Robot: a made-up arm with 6 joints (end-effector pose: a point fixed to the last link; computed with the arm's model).
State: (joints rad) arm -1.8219 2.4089 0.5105 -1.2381 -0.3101 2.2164
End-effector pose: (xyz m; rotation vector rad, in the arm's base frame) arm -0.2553 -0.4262 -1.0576 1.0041 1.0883 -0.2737
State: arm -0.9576 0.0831 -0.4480 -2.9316 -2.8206 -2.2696
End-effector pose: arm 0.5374 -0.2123 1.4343 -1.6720 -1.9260 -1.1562
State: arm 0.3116 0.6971 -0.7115 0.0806 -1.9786 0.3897
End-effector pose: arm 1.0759 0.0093 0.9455 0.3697 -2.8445 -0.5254
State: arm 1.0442 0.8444 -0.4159 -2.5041 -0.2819 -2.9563
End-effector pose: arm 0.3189 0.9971 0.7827 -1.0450 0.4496 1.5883
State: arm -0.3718 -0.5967 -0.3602 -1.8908 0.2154 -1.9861
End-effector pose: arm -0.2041 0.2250 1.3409 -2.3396 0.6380 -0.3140
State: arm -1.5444 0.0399 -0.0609 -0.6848 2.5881 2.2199
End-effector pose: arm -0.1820 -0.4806 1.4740 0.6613 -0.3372 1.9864
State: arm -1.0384 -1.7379 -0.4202 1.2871 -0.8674 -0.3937
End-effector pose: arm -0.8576 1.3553 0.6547 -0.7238 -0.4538 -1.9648
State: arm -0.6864 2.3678 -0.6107 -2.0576 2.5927 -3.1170
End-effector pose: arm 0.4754 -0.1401 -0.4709 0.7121 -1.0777 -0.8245
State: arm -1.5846 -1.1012 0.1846 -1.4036 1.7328 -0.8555
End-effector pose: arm -0.0160 0.8140 1.3785 0.3980 2.8387 -0.8218
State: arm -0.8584 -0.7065 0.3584 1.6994 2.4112 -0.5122
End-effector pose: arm -0.5783 0.7800 2.0286 -2.0013 -0.5935 1.5928
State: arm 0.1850 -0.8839 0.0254 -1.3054 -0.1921 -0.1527
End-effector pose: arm -0.4914 -0.1658 1.4065 1.3506 -0.5845 0.8772
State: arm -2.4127 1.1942 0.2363 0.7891 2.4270 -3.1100
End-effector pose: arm -1.4227 -0.9614 0.5773 1.3721 -1.3231 0.5538
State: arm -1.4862 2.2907 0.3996 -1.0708 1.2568 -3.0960
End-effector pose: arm -0.0622 -0.6320 -0.9236 -0.6248 2.5498 0.7051
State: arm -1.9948 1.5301 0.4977 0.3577 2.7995 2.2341
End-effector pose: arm -0.9612 -1.3995 0.0170 1.8799 -0.6164 1.5161
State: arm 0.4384 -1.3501 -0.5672 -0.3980 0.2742 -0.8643
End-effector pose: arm -0.7124 -0.6407 0.8828 1.4101 -0.8313 0.8746
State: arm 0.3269 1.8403 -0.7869 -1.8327 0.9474 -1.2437
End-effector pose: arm 0.7170 0.3789 0.0289 0.1330 -0.1955 -1.8628
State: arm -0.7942 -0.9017 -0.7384 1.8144 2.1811 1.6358
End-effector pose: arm -0.4550 0.5714 1.6097 2.2077 1.7115 -0.3366
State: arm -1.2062 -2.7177 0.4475 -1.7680 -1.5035 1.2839
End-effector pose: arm -0.3450 1.0920 -0.5876 -2.8836 -0.5235 0.5190
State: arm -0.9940 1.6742 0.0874 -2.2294 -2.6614 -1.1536
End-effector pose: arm 0.7681 -0.7971 -0.2799 -1.8947 -0.6000 -1.0054
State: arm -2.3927 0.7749 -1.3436 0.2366 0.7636 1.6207
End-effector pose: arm -0.8038 -0.3113 0.9580 0.2292 1.3728 -0.5842
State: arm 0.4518 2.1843 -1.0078 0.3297 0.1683 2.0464
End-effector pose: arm 0.7576 0.0812 -0.5590 0.1785 -0.9937 -2.6036
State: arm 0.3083 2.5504 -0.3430 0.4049 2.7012 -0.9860
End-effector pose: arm 0.4107 -0.1548 -1.0549 1.3037 0.3271 0.2779
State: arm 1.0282 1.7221 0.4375 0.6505 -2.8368 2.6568
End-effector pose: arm 1.0887 1.3329 -0.3126 -0.4019 -1.2993 -1.0969
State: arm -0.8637 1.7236 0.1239 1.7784 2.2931 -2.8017
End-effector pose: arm 1.1180 -1.1955 -0.3527 -2.7759 -0.9969 -1.0634
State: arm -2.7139 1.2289 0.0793 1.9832 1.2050 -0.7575
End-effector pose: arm -1.5720 -0.8325 0.5058 0.4430 0.2284 -0.9291
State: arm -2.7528 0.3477 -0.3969 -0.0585 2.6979 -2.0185
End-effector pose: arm -0.8624 -0.0125 1.3208 -0.8960 -1.2805 -0.2953
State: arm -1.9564 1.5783 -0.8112 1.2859 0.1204 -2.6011
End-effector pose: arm -0.5208 -1.1094 -0.1593 -2.0349 -0.5062 1.5492
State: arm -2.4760 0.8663 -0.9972 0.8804 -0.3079 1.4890
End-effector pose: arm -1.0291 -0.5802 0.7408 0.4547 1.2073 0.3725
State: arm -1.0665 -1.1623 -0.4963 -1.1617 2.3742 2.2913
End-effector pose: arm -0.4157 0.6355 0.9554 -0.1832 0.0155 2.8428
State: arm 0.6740 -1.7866 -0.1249 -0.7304 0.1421 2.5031
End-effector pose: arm -0.8000 -0.9385 0.5302 -0.7907 -1.4139 -0.9776
